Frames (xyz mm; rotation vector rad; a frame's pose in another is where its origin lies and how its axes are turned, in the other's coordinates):
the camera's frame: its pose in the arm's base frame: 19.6 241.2 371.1 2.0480 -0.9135 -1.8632
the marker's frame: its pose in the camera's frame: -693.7 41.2 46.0 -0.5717 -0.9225 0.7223
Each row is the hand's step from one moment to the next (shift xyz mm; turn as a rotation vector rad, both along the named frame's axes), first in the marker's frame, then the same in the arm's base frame.
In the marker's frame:
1: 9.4 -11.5 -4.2 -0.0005 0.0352 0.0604
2: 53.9 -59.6 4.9 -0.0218 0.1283 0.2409
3: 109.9 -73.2 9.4 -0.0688 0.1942 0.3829
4: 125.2 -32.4 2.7 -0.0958 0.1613 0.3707
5: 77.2 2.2 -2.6 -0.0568 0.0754 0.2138
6: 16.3 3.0 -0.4 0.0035 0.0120 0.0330
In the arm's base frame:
1: -10.2 -3.2 -11.1 -0.0128 0.0140 0.0673
2: -70.0 -6.8 -39.1 -0.0432 0.0758 0.2595
3: -118.5 -37.6 -45.4 -0.0495 0.1494 0.4053
4: -105.6 -71.8 -20.7 -0.0406 0.1784 0.3730
5: -52.0 -57.2 0.2 -0.0311 0.1126 0.2024
6: -9.8 -13.2 2.0 -0.0133 0.0085 0.0316

